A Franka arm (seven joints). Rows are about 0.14 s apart.
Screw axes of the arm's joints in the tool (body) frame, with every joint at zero. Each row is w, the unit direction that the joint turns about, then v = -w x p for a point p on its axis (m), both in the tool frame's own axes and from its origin. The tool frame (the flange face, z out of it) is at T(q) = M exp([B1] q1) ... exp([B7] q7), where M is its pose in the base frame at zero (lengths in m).
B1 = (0, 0, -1, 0, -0.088, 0)
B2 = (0, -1, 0, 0.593, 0, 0.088)
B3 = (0, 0, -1, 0, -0.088, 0)
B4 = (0, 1, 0, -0.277, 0, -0.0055)
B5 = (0, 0, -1, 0, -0.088, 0)
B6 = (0, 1, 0, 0.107, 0, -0.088)
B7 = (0, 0, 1, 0, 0, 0)
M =
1 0 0 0.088
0 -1 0 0
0 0 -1 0.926
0 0 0 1
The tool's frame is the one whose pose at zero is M.
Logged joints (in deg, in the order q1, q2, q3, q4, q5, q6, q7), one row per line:
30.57, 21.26, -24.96, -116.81, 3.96, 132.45, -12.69
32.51, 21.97, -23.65, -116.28, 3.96, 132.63, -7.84
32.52, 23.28, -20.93, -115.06, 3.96, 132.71, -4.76
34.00, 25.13, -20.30, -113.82, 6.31, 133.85, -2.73
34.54, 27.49, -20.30, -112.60, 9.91, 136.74, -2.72
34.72, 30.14, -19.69, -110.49, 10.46, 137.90, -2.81
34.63, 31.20, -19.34, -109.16, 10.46, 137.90, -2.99
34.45, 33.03, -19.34, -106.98, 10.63, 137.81, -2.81
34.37, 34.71, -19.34, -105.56, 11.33, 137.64, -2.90
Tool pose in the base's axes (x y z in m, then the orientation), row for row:
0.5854, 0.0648, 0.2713, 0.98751, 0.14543, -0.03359, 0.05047
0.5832, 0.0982, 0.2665, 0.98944, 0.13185, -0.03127, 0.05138
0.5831, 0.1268, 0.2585, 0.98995, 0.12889, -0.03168, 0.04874
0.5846, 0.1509, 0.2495, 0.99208, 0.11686, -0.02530, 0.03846
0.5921, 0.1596, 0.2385, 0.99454, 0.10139, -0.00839, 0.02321
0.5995, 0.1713, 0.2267, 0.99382, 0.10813, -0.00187, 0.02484
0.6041, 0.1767, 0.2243, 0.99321, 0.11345, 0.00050, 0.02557
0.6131, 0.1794, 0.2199, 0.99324, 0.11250, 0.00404, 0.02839
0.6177, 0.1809, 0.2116, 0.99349, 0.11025, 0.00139, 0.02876
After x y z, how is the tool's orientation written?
As a quaternion, x y z w.
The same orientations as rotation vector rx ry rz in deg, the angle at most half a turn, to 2 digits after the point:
172.26, 25.37, -5.86
172.50, 22.99, -5.45
172.87, 22.51, -5.53
174.33, 20.53, -4.45
176.42, 17.99, -1.49
176.11, 19.16, -0.33
175.93, 20.10, 0.09
175.62, 19.89, 0.71
175.63, 19.49, 0.25

